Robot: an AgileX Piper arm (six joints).
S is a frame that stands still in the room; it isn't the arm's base.
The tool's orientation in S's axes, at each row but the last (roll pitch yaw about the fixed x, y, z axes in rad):
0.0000, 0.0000, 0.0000
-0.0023, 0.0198, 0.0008
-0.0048, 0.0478, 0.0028
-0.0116, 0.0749, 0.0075
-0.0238, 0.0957, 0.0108
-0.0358, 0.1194, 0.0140
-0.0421, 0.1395, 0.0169
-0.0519, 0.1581, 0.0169
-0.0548, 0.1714, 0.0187
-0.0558, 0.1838, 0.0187
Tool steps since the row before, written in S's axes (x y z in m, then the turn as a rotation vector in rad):
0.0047, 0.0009, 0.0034, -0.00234, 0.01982, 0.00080
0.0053, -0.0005, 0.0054, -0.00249, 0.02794, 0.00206
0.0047, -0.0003, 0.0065, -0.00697, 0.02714, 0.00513
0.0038, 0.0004, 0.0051, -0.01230, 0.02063, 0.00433
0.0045, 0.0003, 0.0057, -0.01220, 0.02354, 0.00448
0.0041, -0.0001, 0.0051, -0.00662, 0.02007, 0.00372
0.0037, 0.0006, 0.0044, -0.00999, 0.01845, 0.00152
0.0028, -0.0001, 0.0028, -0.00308, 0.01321, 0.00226
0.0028, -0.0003, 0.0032, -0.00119, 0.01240, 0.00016
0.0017, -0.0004, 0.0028, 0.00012, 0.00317, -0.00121
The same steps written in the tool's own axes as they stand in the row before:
0.0047, 0.0009, 0.0034, -0.00234, 0.01982, 0.00080
0.0052, -0.0005, 0.0055, -0.00251, 0.02794, 0.00208
0.0044, -0.0003, 0.0067, -0.00713, 0.02714, 0.00493
0.0034, 0.0003, 0.0054, -0.01243, 0.02068, 0.00365
0.0039, 0.0001, 0.0061, -0.01232, 0.02358, 0.00388
0.0035, -0.0004, 0.0055, -0.00674, 0.02004, 0.00366
0.0031, 0.0003, 0.0049, -0.00979, 0.01859, 0.00094
0.0023, -0.0003, 0.0032, -0.00318, 0.01315, 0.00247
0.0022, -0.0006, 0.0036, -0.00097, 0.01240, 0.00067
0.0012, -0.0006, 0.0030, 0.00040, 0.00323, -0.00098

